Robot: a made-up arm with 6 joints.
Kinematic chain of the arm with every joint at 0, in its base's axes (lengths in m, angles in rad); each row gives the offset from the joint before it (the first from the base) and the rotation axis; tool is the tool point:
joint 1: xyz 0 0 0.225 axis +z
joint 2: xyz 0 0.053 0 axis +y
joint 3: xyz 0 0 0.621 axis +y
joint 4: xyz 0 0 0.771 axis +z
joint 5: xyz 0 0 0 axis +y
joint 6: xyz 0 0 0.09 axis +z
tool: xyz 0 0 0
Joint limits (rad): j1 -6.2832..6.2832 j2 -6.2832..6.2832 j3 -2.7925..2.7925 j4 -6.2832..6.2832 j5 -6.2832..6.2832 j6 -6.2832..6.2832
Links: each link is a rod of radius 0.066 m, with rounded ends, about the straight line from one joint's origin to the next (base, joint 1, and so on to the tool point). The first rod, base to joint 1, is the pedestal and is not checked.
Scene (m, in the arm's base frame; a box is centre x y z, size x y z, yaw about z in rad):
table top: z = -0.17
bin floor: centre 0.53 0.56 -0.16 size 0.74 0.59 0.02 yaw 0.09
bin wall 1: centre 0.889 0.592 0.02 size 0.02 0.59 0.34 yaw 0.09
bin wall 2: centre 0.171 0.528 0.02 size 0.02 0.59 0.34 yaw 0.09
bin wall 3: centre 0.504 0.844 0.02 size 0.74 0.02 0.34 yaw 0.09
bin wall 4: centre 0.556 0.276 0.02 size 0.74 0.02 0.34 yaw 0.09
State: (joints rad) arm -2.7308 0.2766 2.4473 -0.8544 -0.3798 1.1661
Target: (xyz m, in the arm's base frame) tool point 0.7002 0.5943 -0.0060
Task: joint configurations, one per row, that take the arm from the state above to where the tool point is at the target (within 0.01 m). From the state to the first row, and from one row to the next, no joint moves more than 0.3 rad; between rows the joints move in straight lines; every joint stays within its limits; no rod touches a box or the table.
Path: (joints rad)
1: -3.0229 0.2735 2.3839 -0.8495 -0.3631 1.1661
2: -3.3151 0.2705 2.3205 -0.8446 -0.3463 1.1661
3: -3.6072 0.2674 2.2570 -0.8397 -0.3296 1.1661
4: -3.8993 0.2643 2.1936 -0.8348 -0.3129 1.1661
5: -4.1914 0.2613 2.1302 -0.8299 -0.2962 1.1661
6: -4.4836 0.2582 2.0668 -0.8251 -0.2794 1.1661
7: -4.7757 0.2551 2.0033 -0.8202 -0.2627 1.1661
8: -5.0678 0.2521 1.9399 -0.8153 -0.2460 1.1661
9: -5.3600 0.2490 1.8765 -0.8104 -0.2292 1.1661
10: -5.6521 0.2459 1.8131 -0.8055 -0.2125 1.1661
11: -5.6517 0.4855 1.8085 -0.8057 -0.2073 1.1661
12: -5.6514 0.7251 1.8040 -0.8059 -0.2020 1.1661

